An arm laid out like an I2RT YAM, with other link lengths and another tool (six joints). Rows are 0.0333 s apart.
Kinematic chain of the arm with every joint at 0, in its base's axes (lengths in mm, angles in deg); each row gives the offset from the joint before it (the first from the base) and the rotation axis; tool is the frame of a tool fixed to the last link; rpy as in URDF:
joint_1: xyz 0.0 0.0 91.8 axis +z
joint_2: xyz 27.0 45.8 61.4 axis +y
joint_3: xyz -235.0 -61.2 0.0 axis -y
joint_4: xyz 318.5 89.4 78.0 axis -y
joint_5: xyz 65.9 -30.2 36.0 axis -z
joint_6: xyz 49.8 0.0 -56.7 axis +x
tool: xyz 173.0 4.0 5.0 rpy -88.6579 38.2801 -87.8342
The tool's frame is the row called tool.
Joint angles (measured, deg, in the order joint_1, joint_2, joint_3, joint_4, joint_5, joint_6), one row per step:
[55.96 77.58 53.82 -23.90 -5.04 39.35]
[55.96 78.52 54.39 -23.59 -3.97 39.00]
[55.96 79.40 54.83 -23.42 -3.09 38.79]
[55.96 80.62 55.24 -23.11 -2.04 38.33]
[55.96 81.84 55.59 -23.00 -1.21 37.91]
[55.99 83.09 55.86 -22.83 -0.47 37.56]
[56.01 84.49 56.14 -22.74 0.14 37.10]
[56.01 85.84 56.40 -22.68 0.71 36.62]
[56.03 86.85 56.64 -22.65 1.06 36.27]
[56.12 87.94 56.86 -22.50 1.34 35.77]
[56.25 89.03 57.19 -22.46 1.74 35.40]
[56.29 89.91 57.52 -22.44 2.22 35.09]
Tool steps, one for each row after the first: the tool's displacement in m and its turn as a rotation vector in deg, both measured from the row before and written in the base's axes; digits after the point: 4 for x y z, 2 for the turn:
[0.0053 0.0005 -0.0017 -0.60 -0.83 -0.46]
[0.0040 -0.0001 -0.0028 -0.66 -0.51 -0.44]
[0.0046 -0.0004 -0.0054 -1.01 -0.63 -0.36]
[0.0032 -0.0010 -0.0066 -1.12 -0.33 -0.23]
[0.0025 -0.0010 -0.0073 -1.11 -0.20 -0.18]
[0.0018 -0.0012 -0.0087 -1.28 -0.06 -0.01]
[0.0016 -0.0015 -0.0086 -1.27 -0.04 0.02]
[0.0009 -0.0008 -0.0061 -0.89 0.01 0.08]
[0.0002 -0.0002 -0.0066 -0.90 -0.03 0.32]
[0.0003 -0.0002 -0.0060 -0.91 -0.04 0.19]
[0.0014 -0.0006 -0.0043 -0.77 -0.17 0.01]

